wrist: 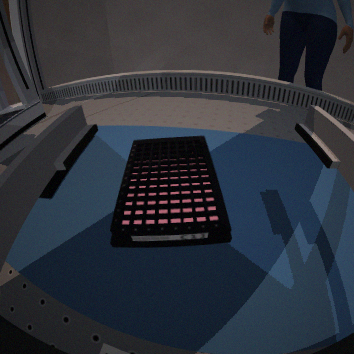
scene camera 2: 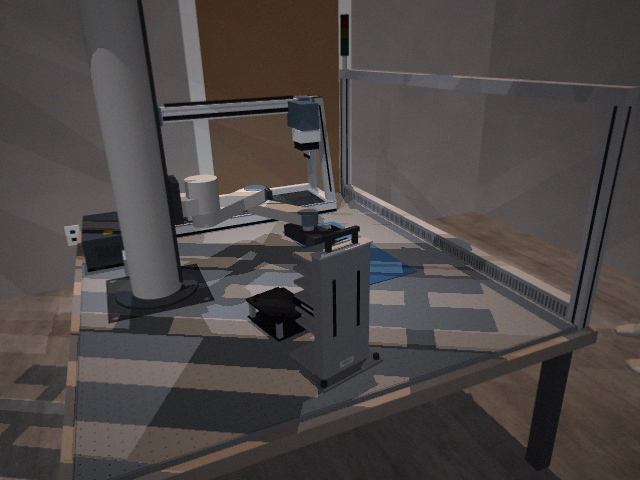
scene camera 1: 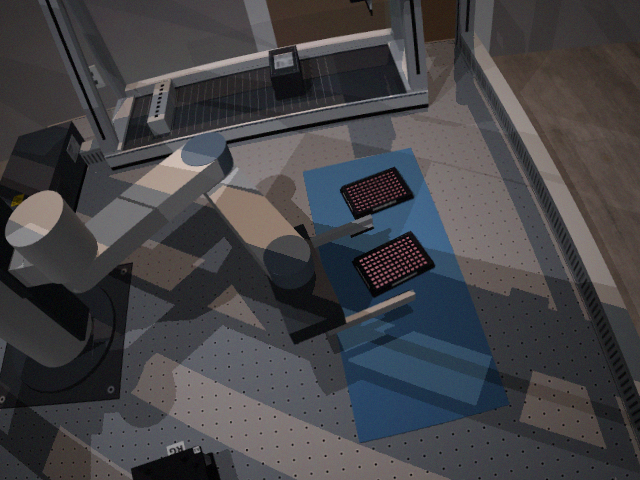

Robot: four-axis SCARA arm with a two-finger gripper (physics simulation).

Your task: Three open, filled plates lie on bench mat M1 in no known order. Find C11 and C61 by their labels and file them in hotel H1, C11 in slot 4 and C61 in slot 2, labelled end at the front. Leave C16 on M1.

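Seen in the pictures: gripper, fingertip midpoint: [wrist: 198,108] [scene camera 1: 391,255]; arm's base at its link origin: [scene camera 2: 158,293] [scene camera 1: 66,337].
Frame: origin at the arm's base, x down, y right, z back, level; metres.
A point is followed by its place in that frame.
Bench mat M1 [scene camera 1: 423,423] @(y 0.270, x -0.013, z -0.669 m) [scene camera 2: 390,271] [wrist: 125,305] is blue and bears two black plates with pink wells. The nearer plate [scene camera 1: 393,263] @(y -0.029, x -0.029, z -0.677 m) [wrist: 170,192] @(y -0.026, x -0.025, z -0.658 m) lies flat between the fingers of my open gripper [scene camera 1: 391,258] @(y -0.007, x -0.092, z -0.671 m) [wrist: 198,108] @(y -0.007, x -0.092, z -0.671 m), apart from both and left of centre in the wrist view. Its front label is blurred; it starts with C, and the digits are unsure. The other plate [scene camera 1: 377,191] @(y -0.205, x -0.026, z -0.679 m) lies beyond one finger, its label unreadable. A third plate does not show on M1. Hotel H1 [scene camera 2: 344,310] @(y 0.629, x -0.176, z -0.353 m) stands upright, its slots facing away, so their contents are hidden.
A black stand [scene camera 1: 178,465] @(y 0.290, x -0.073, z -0.295 m) [scene camera 2: 279,310] @(y 0.394, x -0.073, z -0.277 m) is beside the hotel. A gantry frame [scene camera 1: 330,113] @(y -0.450, x -0.045, z -0.616 m) [scene camera 2: 227,111] @(y -0.623, x -0.475, z -0.423 m) stands past the mat's far end, with a dark box [scene camera 1: 285,72] @(y -0.525, x -0.131, z -0.531 m) on its deck. A vented rail [scene camera 1: 542,206] @(y -0.108, x -0.010, z -1.002 m) [wrist: 185,82] @(y -0.100, x -0.033, z -1.004 m) runs along the bench edge.
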